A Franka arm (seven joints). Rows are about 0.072 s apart.
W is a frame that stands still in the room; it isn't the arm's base.
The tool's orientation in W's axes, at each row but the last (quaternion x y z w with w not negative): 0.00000, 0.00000, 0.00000, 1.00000; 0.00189, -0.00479, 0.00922, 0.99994; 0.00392, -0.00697, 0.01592, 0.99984; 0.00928, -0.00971, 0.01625, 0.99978; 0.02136, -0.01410, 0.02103, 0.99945; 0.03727, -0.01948, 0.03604, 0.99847; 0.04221, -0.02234, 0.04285, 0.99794; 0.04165, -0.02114, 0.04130, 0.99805; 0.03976, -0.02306, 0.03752, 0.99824; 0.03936, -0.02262, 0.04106, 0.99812; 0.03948, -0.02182, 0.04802, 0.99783
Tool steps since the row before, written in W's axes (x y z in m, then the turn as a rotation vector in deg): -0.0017, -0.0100, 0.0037, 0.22, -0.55, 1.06; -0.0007, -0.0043, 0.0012, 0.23, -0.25, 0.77; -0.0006, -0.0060, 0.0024, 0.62, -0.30, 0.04; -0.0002, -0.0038, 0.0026, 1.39, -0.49, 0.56; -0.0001, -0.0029, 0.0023, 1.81, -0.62, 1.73; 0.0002, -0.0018, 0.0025, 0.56, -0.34, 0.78; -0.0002, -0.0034, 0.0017, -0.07, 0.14, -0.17; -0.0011, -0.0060, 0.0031, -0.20, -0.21, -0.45; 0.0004, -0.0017, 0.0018, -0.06, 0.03, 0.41; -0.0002, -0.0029, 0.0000, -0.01, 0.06, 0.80; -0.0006, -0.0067, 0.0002, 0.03, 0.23, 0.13
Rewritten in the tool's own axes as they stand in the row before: -0.0017, -0.0100, 0.0037, 0.22, -0.55, 1.06; -0.0008, -0.0043, 0.0012, 0.23, -0.25, 0.77; -0.0008, -0.0060, 0.0025, 0.61, -0.32, 0.03; -0.0003, -0.0037, 0.0027, 1.38, -0.52, 0.54; -0.0002, -0.0028, 0.0024, 1.83, -0.62, 1.71; 0.0002, -0.0016, 0.0026, 0.57, -0.32, 0.78; -0.0004, -0.0032, 0.0020, -0.07, 0.13, -0.18; -0.0014, -0.0056, 0.0036, -0.24, -0.23, -0.42; 0.0004, -0.0016, 0.0019, -0.04, 0.07, 0.41; -0.0004, -0.0029, 0.0002, 0.03, 0.12, 0.79; -0.0012, -0.0066, 0.0008, 0.06, 0.24, 0.11
